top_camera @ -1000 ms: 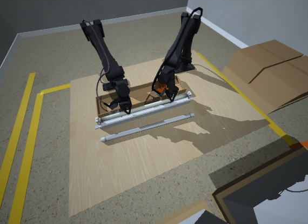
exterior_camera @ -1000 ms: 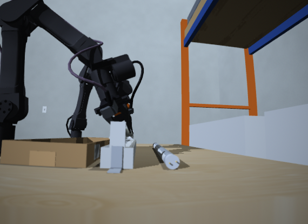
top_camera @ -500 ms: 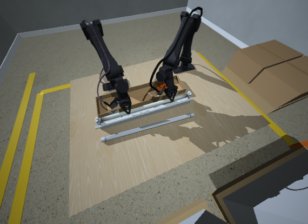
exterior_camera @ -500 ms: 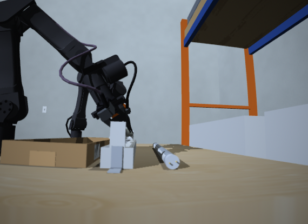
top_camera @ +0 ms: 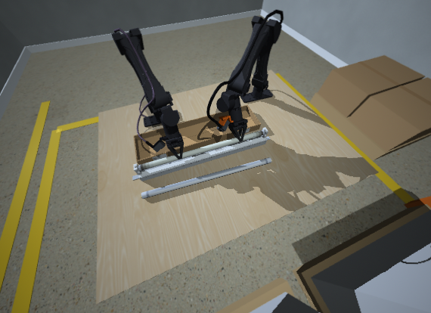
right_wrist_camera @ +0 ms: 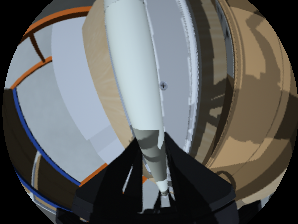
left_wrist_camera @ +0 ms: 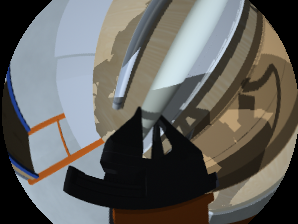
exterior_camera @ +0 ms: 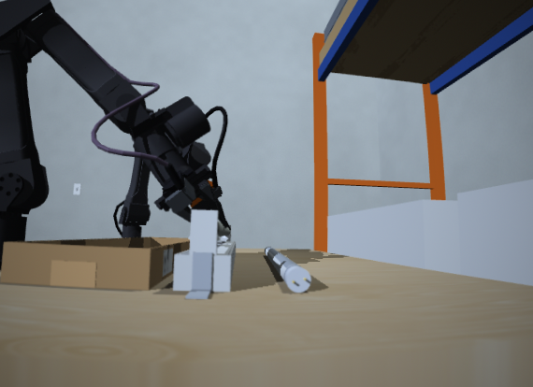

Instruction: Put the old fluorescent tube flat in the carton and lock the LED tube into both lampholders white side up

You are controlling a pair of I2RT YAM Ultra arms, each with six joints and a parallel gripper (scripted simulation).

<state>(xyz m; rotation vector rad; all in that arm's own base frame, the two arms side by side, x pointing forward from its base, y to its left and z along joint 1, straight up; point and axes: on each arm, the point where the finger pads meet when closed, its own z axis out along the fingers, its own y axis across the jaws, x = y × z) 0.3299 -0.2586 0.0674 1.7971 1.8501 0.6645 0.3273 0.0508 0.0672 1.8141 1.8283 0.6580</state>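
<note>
The white fixture lies 12 cm to the left of my right hand and 1 cm below it. Round my right hand: brown carton 14 cm behind, 12 cm to the left, 4 cm below; then LED tube 11 cm ahead, 10 cm to the left, 5 cm below; then old fluorescent tube 12 cm to the left.
My left gripper is now 170 mm to the left of the old fluorescent tube. Also, from my left hand: brown carton 140 mm behind, 170 mm to the right, 40 mm below; white fixture 170 mm to the right, 10 mm below; LED tube 120 mm ahead, 190 mm to the right, 50 mm below.
</note>
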